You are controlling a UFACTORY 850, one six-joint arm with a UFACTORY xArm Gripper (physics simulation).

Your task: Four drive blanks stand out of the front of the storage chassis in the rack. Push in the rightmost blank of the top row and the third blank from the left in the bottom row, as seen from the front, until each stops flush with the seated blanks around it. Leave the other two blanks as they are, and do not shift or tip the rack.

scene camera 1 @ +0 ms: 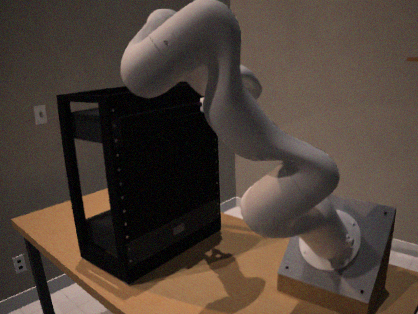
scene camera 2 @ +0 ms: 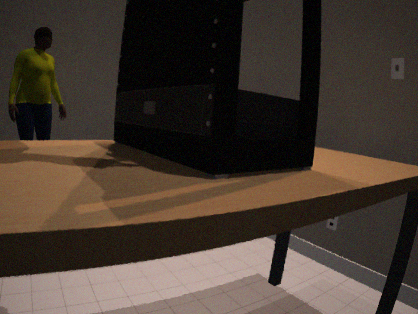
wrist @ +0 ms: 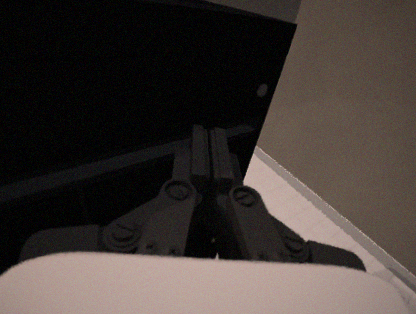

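The black rack (scene camera 1: 116,200) (scene camera 2: 309,90) stands upright on the table. Its front face is very dark, and the single blanks of the top and bottom rows cannot be told apart in any view. In the wrist view a thin grey ledge (wrist: 100,162) runs across the dark front. My gripper (wrist: 203,149) is shut and empty. Its fingertips overlap the ledge near its right end, close to the rack's right edge; whether they touch anything cannot be told. The arm hides the gripper and the rack's upper right part in scene camera 1.
The wooden table (scene camera 1: 175,295) (scene camera 2: 165,215) carries the rack and the arm's slanted grey base (scene camera 1: 320,280). The white arm (scene camera 1: 245,125) reaches over to the rack's top. A grey panel with a light label (scene camera 1: 179,228) (scene camera 2: 149,107) sits low in the rack. A person (scene camera 2: 37,80) stands behind the table.
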